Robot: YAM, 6 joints.
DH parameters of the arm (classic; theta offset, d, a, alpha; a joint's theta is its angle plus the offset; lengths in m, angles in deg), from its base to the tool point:
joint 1: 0 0.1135 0.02 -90
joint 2: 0 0 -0.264 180
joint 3: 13.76 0 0.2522 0
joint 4: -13.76 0 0.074 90
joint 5: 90 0 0 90
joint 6: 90 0.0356 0 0
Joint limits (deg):
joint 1: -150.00..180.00
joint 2: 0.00..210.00
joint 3: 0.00..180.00
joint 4: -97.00..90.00
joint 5: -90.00..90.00
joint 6: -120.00..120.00
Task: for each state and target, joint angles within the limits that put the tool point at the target. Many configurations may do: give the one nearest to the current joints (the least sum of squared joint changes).
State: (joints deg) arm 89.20 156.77 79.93 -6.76 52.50 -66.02
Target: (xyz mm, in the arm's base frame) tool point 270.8 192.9 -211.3
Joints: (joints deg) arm 40.38 176.44 85.32 -3.33 53.12 -66.02
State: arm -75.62 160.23 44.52 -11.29 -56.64 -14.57
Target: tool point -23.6 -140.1 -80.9
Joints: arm -111.05 151.81 36.47 -15.74 -52.65 -14.57
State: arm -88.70 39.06 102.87 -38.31 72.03 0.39
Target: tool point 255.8 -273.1 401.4
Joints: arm -41.94 96.72 98.47 -29.62 64.64 0.39
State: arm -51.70 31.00 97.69 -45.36 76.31 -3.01
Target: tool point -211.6 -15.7 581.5
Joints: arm -5.05 34.77 123.80 -30.24 74.32 -3.01
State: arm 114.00 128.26 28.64 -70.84 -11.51 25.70
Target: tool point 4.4 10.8 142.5
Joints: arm 108.19 131.63 4.90 -89.22 12.25 25.70
